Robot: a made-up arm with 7 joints. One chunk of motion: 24 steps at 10 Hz.
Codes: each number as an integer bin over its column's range. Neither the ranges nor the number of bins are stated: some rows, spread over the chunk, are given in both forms.
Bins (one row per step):
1: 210 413 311 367 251 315
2: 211 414 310 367 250 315
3: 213 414 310 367 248 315
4: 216 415 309 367 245 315
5: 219 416 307 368 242 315
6: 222 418 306 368 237 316
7: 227 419 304 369 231 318
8: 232 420 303 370 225 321
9: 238 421 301 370 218 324
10: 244 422 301 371 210 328
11: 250 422 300 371 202 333
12: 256 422 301 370 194 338
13: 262 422 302 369 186 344
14: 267 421 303 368 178 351
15: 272 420 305 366 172 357
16: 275 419 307 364 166 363
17: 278 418 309 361 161 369
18: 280 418 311 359 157 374
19: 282 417 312 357 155 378
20: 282 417 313 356 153 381
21: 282 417 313 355 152 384
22: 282 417 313 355 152 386
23: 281 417 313 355 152 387
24: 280 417 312 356 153 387
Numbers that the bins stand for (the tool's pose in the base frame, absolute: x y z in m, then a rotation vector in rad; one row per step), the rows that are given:
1: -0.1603 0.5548 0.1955 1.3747 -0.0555 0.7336
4: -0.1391 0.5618 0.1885 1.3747 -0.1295 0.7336
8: -0.0828 0.5795 0.1673 1.4116 -0.3760 0.8075
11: -0.0194 0.5865 0.1568 1.4240 -0.6596 0.9555
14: 0.0405 0.5830 0.1673 1.3870 -0.9555 1.1774
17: 0.0793 0.5724 0.1885 1.3007 -1.1651 1.3993
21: 0.0933 0.5689 0.2025 1.2267 -1.2760 1.5842
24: 0.0863 0.5689 0.1990 1.2390 -1.2637 1.6212
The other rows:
2: -0.1568 0.5583 0.1920 1.3747 -0.0678 0.7336
3: -0.1497 0.5583 0.1920 1.3747 -0.0925 0.7336
5: -0.1286 0.5654 0.1814 1.3870 -0.1664 0.7336
6: -0.1180 0.5724 0.1779 1.3870 -0.2281 0.7459
7: -0.1004 0.5759 0.1708 1.3993 -0.3021 0.7705
9: -0.0616 0.5830 0.1603 1.4116 -0.4623 0.8445
10: -0.0405 0.5865 0.1603 1.4240 -0.5610 0.8938
12: 0.0018 0.5865 0.1603 1.4116 -0.7582 1.0171
13: 0.0229 0.5865 0.1638 1.3993 -0.8568 1.0911
15: 0.0581 0.5795 0.1744 1.3623 -1.0295 1.2514
16: 0.0687 0.5759 0.1814 1.3377 -1.1034 1.3253
18: 0.0863 0.5724 0.1955 1.2760 -1.2144 1.4610
19: 0.0933 0.5689 0.1990 1.2514 -1.2390 1.5103
20: 0.0933 0.5689 0.2025 1.2390 -1.2637 1.5473
22: 0.0933 0.5689 0.2025 1.2267 -1.2760 1.6089
23: 0.0898 0.5689 0.2025 1.2267 -1.2760 1.6212

